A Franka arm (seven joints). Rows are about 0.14 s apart.
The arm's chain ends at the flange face. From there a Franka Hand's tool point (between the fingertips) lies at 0.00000 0.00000 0.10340 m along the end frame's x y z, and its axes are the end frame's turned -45 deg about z.
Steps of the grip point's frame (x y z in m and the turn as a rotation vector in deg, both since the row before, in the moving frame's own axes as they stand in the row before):
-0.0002 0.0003 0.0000 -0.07 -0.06 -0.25
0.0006 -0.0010 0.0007 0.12 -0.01 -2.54
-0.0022 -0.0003 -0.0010 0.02 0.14 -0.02
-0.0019 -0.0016 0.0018 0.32 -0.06 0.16
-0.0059 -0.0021 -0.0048 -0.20 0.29 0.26
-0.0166 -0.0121 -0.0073 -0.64 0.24 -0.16
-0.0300 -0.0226 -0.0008 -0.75 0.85 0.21
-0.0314 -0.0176 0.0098 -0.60 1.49 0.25
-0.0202 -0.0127 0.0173 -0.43 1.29 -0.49
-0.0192 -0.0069 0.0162 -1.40 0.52 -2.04
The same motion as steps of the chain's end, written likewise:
0.0001 0.0002 0.0000 -0.09 0.01 -0.25
-0.0001 -0.0010 0.0007 0.08 -0.09 -2.54
-0.0019 0.0015 -0.0010 0.11 0.08 -0.02
-0.0020 0.0005 0.0018 0.18 -0.27 0.16
-0.0063 0.0028 -0.0048 0.06 0.35 0.26
-0.0214 0.0027 -0.0073 -0.28 0.62 -0.16
-0.0392 0.0054 -0.0008 0.07 1.13 0.21
-0.0373 0.0109 0.0098 0.63 1.48 0.25
-0.0255 0.0064 0.0173 0.61 1.22 -0.49
-0.0209 0.0076 0.0162 -0.62 1.36 -2.04

